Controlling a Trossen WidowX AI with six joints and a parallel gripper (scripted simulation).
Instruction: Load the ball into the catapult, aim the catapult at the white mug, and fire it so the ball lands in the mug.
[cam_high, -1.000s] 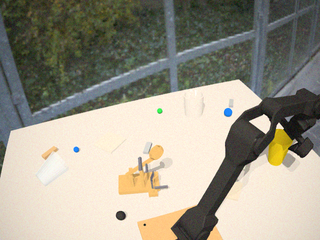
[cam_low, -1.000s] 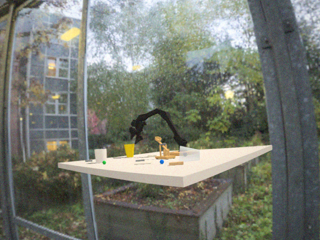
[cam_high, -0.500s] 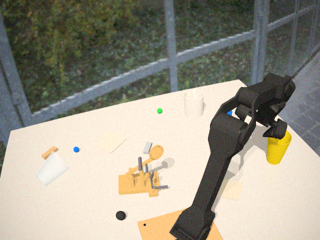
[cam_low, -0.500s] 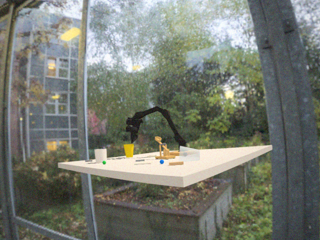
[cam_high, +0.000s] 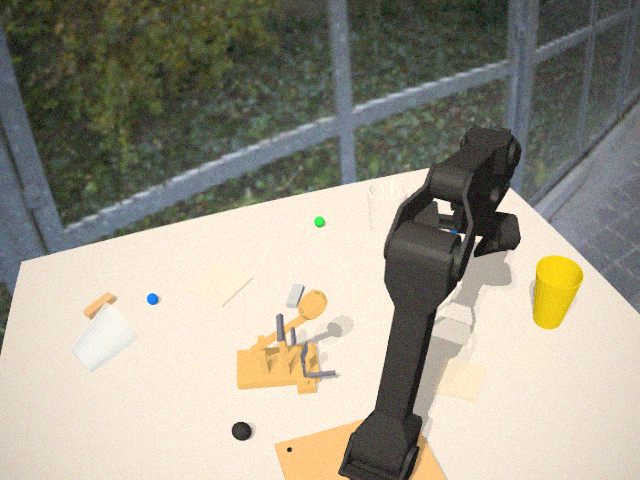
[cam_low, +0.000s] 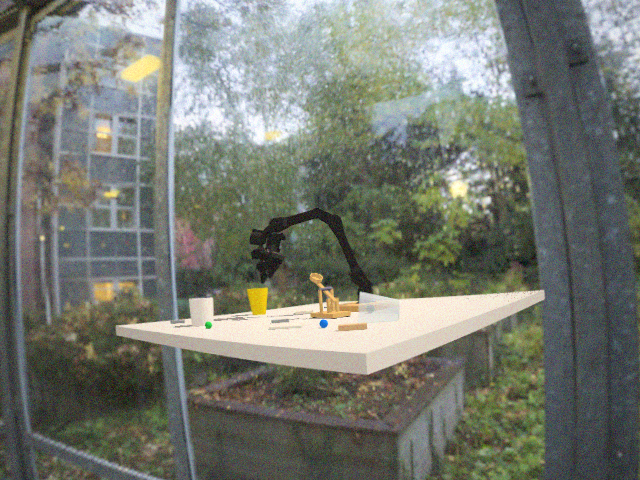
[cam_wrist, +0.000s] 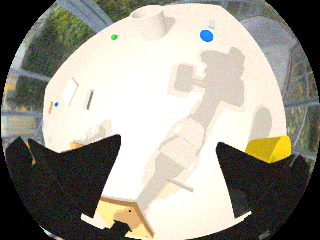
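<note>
The wooden catapult is 7 cm behind my gripper tip, 30 cm to the left of it and 8 cm below it. Also, from my gripper tip: tan square tile: 16 cm behind, 3 cm to the left, 15 cm below; then large blue ball: 24 cm ahead, 13 cm to the right, 13 cm below; then yellow cup: 8 cm behind, 20 cm to the right, 12 cm below.
</note>
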